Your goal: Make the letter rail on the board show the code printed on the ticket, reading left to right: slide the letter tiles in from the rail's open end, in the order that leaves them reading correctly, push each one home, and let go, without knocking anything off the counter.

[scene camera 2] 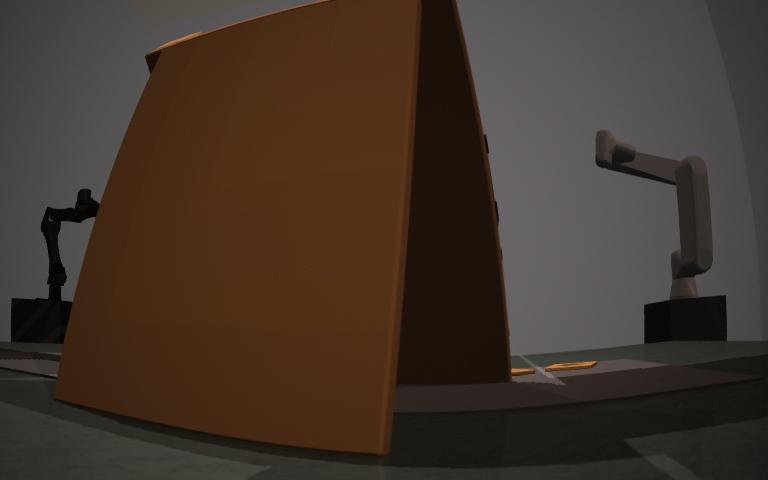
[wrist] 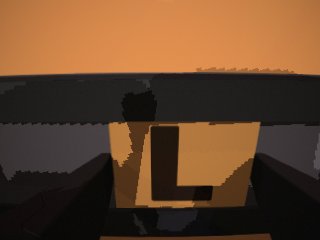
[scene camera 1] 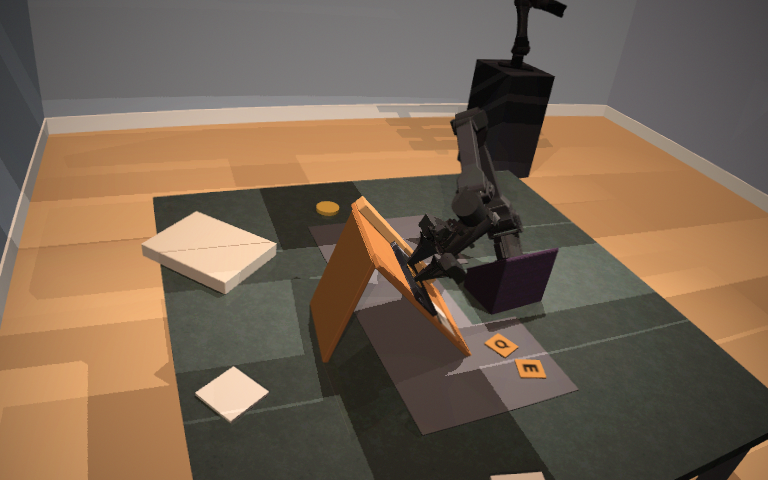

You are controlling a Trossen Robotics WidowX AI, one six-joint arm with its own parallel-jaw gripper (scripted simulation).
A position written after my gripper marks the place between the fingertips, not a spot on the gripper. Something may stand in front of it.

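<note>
There's an orange a-frame board [scene camera 2: 301, 216], which I also see at [scene camera 1: 367, 241], and a grey mat, at [scene camera 1: 442, 388] and again at [scene camera 2: 615, 380]. I can see a cream box [scene camera 1: 212, 252] as well, but the box is out of frame in scene camera 2, and it's out of frame in the wrist view too. As for my gripper, you'd find it at [scene camera 1: 410, 272] and at [wrist: 182, 163].
</note>
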